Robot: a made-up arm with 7 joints.
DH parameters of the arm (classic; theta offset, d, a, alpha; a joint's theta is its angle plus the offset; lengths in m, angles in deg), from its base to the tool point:
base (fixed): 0 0 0 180
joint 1: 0 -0.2 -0.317 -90
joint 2: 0 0.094 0.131 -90
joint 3: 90 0.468 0.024 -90
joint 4: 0 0.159 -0.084 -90
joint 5: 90 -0.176 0.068 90
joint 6: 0 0.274 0.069 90
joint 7: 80.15 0 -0.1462 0
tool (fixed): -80.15 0.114 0 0
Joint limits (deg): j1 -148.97..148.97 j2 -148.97..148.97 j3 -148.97..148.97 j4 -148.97..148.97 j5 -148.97..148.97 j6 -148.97..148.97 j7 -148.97..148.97
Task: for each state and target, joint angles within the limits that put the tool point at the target. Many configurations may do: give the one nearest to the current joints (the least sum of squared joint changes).
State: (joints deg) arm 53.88 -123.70 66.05 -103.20 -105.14 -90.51 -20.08
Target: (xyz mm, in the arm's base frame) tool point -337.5 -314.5 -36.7
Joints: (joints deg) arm 35.55 -118.82 65.71 -93.66 -93.33 -79.34 -42.16
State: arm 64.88 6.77 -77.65 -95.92 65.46 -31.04 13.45
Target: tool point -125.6 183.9 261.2
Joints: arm 74.60 -8.37 -81.63 -134.56 91.18 -13.73 28.69
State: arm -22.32 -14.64 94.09 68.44 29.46 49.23 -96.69
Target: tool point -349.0 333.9 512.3
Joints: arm 28.15 3.22 69.02 86.60 28.53 51.20 -111.54
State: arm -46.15 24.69 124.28 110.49 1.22 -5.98 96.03
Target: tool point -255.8 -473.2 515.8
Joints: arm -49.61 1.70 124.56 101.38 12.85 2.08 88.69
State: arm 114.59 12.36 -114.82 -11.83 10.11 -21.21 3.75
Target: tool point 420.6 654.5 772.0
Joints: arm 124.01 41.28 -112.85 -30.36 18.42 -17.66 6.67
